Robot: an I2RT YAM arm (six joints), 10 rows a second.
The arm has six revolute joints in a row. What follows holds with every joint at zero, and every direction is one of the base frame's.
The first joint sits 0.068 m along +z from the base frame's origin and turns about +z.
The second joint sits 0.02 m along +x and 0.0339 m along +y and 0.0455 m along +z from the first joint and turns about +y.
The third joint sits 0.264 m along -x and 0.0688 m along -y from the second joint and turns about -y.
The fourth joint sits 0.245 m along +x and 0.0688 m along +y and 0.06 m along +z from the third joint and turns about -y.
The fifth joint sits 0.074 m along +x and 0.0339 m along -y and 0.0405 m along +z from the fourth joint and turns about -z.
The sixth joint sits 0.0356 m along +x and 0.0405 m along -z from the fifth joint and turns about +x.
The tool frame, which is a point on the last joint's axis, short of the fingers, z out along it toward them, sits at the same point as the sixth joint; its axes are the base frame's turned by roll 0, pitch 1.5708 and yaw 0 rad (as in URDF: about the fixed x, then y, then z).
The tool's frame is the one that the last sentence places.
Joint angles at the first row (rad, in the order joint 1, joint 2, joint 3, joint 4, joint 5, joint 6):
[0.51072, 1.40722, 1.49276, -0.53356, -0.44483, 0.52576]
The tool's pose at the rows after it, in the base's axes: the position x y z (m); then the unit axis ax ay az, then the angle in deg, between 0 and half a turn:
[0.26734, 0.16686, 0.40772, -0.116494, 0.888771, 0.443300, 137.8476]
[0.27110, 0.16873, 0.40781, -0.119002, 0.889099, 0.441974, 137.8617]
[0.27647, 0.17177, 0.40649, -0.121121, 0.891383, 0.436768, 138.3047]
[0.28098, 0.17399, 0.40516, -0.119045, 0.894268, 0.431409, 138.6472]
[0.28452, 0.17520, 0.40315, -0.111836, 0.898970, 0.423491, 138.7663]
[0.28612, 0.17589, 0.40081, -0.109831, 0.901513, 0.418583, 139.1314]
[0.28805, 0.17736, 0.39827, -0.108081, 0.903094, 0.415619, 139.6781]
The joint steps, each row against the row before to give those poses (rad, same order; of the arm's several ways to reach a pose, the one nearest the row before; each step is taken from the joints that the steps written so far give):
[-0.00011, 0.01176, 0.00879, -0.00422, 0.01223, -0.00333]
[-0.00080, 0.01631, 0.01527, -0.00198, -0.00151, -0.00618]
[0.00023, 0.02525, 0.02218, -0.01162, 0.00129, -0.00897]
[-0.00018, 0.02033, 0.01767, -0.00989, 0.00635, -0.00242]
[-0.00035, 0.01413, 0.00967, -0.00760, 0.01703, 0.00289]
[0.00002, 0.00706, 0.00157, -0.00647, 0.00562, -0.00160]
[0.00120, 0.00943, 0.00267, -0.00461, 0.00193, 0.00122]

